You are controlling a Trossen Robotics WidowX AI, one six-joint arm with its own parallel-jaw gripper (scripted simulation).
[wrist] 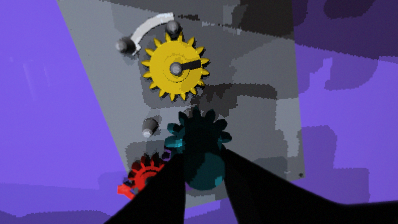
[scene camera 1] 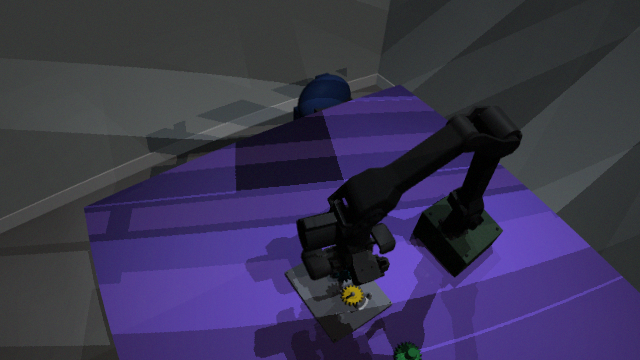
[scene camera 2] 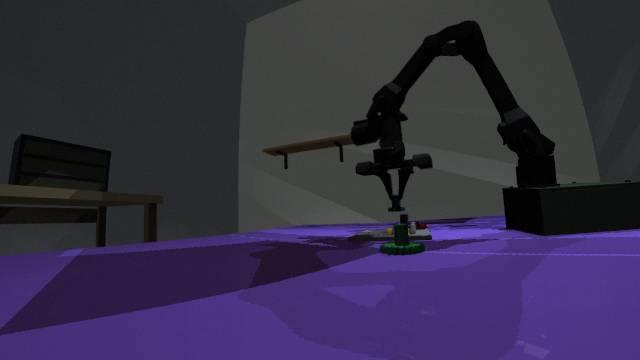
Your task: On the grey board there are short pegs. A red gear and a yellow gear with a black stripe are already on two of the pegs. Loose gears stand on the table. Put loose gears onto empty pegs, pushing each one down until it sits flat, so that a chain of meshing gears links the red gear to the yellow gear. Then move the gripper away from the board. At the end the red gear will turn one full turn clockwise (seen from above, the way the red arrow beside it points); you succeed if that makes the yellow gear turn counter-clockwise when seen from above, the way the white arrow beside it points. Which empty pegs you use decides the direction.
The gripper (scene camera 1: pixel 344 269) carries a teal gear. Further things: a green gear (scene camera 2: pixel 401 246).
The gripper also shows in the wrist view (wrist: pixel 202 159) and in scene camera 2 (scene camera 2: pixel 395 199). The wrist view misses the green gear: it is out of frame.
